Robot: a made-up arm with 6 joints. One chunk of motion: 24 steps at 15 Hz.
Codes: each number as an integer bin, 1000 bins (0 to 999) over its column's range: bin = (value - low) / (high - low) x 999, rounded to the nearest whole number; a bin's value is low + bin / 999 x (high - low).
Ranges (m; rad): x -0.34..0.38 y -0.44..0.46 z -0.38..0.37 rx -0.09..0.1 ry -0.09..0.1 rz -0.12..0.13
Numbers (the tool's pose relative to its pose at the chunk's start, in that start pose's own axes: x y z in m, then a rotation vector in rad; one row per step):
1: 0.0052 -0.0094 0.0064 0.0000 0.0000 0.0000
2: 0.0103 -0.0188 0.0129 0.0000 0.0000 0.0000
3: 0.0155 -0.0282 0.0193 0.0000 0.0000 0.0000
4: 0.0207 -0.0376 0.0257 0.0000 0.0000 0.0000
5: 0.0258 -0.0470 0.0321 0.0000 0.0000 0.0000
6: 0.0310 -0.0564 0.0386 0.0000 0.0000 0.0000
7: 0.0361 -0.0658 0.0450 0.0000 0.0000 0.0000
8: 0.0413 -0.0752 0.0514 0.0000 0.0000 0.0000
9: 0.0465 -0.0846 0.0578 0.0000 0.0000 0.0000
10: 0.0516 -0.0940 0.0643 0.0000 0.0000 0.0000
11: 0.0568 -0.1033 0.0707 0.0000 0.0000 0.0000
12: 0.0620 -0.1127 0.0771 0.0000 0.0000 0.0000
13: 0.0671 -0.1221 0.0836 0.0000 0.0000 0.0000
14: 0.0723 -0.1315 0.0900 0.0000 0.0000 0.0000
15: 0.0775 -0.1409 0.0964 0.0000 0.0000 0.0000
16: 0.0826 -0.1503 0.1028 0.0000 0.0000 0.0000
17: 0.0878 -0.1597 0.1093 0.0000 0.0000 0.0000
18: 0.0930 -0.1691 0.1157 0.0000 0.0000 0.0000
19: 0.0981 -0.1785 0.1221 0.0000 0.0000 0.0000
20: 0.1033 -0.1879 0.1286 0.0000 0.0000 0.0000
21: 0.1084 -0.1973 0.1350 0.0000 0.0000 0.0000
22: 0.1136 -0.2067 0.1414 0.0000 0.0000 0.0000
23: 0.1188 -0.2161 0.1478 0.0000 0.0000 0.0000
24: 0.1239 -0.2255 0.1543 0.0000 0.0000 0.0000
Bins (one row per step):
1: 479 478 515 473 473 480
2: 486 468 523 473 473 480
3: 493 457 532 473 473 480
4: 500 447 540 473 473 480
5: 508 436 549 473 473 480
6: 515 426 558 473 473 480
7: 522 415 566 473 473 480
8: 529 405 575 473 473 480
9: 536 394 583 473 473 480
10: 543 384 592 473 473 480
11: 551 374 600 473 473 480
12: 558 363 609 473 473 480
13: 565 353 618 473 473 480
14: 572 342 626 473 473 480
15: 579 332 635 473 473 480
16: 586 322 643 473 473 480
17: 594 311 652 473 473 480
18: 601 301 660 473 473 480
19: 608 290 669 473 473 480
20: 615 280 677 473 473 480
21: 622 269 686 473 473 480
22: 629 259 695 473 473 480
23: 637 249 703 473 473 480
24: 644 238 712 473 473 480

